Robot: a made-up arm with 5 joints. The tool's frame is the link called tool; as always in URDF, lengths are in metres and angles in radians.
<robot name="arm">
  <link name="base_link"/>
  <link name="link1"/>
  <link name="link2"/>
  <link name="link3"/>
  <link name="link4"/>
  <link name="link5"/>
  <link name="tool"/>
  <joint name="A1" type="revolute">
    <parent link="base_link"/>
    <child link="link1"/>
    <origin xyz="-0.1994 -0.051 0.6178"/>
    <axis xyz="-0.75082 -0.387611 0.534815"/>
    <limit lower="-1.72" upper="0.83" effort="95" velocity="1"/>
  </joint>
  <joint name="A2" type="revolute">
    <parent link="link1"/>
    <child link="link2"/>
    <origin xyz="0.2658 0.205 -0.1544"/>
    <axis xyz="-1 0 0"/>
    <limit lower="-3.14" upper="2.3" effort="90" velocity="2.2"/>
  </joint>
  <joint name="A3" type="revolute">
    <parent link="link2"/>
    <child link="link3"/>
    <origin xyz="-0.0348 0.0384 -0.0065"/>
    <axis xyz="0 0 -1"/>
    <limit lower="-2.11" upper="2.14" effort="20" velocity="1"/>
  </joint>
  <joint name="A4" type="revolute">
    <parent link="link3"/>
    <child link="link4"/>
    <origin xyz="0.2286 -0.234 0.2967"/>
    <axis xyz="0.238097 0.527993 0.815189"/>
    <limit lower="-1.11" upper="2.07" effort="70" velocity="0.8"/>
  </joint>
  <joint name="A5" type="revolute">
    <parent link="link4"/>
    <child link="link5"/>
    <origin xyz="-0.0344 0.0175 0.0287"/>
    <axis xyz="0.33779 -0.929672 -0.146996"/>
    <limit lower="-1.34" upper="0.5" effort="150" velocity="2.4"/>
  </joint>
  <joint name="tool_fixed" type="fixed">
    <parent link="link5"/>
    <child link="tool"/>
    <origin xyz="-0.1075 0.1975 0.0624" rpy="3.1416 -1.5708 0"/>
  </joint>
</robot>
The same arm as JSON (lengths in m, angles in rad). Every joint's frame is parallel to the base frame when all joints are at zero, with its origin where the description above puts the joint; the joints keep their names.
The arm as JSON. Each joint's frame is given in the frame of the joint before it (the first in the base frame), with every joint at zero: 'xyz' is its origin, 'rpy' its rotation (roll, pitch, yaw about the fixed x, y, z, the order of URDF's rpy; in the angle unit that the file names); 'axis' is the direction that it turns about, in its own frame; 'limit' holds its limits. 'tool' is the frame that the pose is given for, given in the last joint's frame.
{
  "units": {
    "length": "m",
    "angle": "rad"
  },
  "joints": [
    {
      "name": "A1",
      "type": "revolute",
      "origin": {
        "xyz": [
          -0.1994,
          -0.051,
          0.6178
        ],
        "rpy": [
          0.0,
          0.0,
          0.0
        ]
      },
      "axis": [
        -0.75082,
        -0.387611,
        0.534815
      ],
      "limit": {
        "lower": -1.72,
        "upper": 0.83
      }
    },
    {
      "name": "A2",
      "type": "revolute",
      "origin": {
        "xyz": [
          0.2658,
          0.205,
          -0.1544
        ],
        "rpy": [
          0.0,
          0.0,
          0.0
        ]
      },
      "axis": [
        -1.0,
        0.0,
        0.0
      ],
      "limit": {
        "lower": -3.14,
        "upper": 2.3
      }
    },
    {
      "name": "A3",
      "type": "revolute",
      "origin": {
        "xyz": [
          -0.0348,
          0.0384,
          -0.0065
        ],
        "rpy": [
          0.0,
          0.0,
          0.0
        ]
      },
      "axis": [
        0.0,
        0.0,
        -1.0
      ],
      "limit": {
        "lower": -2.11,
        "upper": 2.14
      }
    },
    {
      "name": "A4",
      "type": "revolute",
      "origin": {
        "xyz": [
          0.2286,
          -0.234,
          0.2967
        ],
        "rpy": [
          0.0,
          0.0,
          0.0
        ]
      },
      "axis": [
        0.238097,
        0.527993,
        0.815189
      ],
      "limit": {
        "lower": -1.11,
        "upper": 2.07
      }
    },
    {
      "name": "A5",
      "type": "revolute",
      "origin": {
        "xyz": [
          -0.0344,
          0.0175,
          0.0287
        ],
        "rpy": [
          0.0,
          0.0,
          0.0
        ]
      },
      "axis": [
        0.33779,
        -0.929672,
        -0.146996
      ],
      "limit": {
        "lower": -1.34,
        "upper": 0.5
      }
    }
  ],
  "tool": {
    "origin": {
      "xyz": [
        -0.1075,
        0.1975,
        0.0624
      ],
      "rpy": [
        -3.1416,
        -1.5708,
        0.0
      ]
    }
  }
}

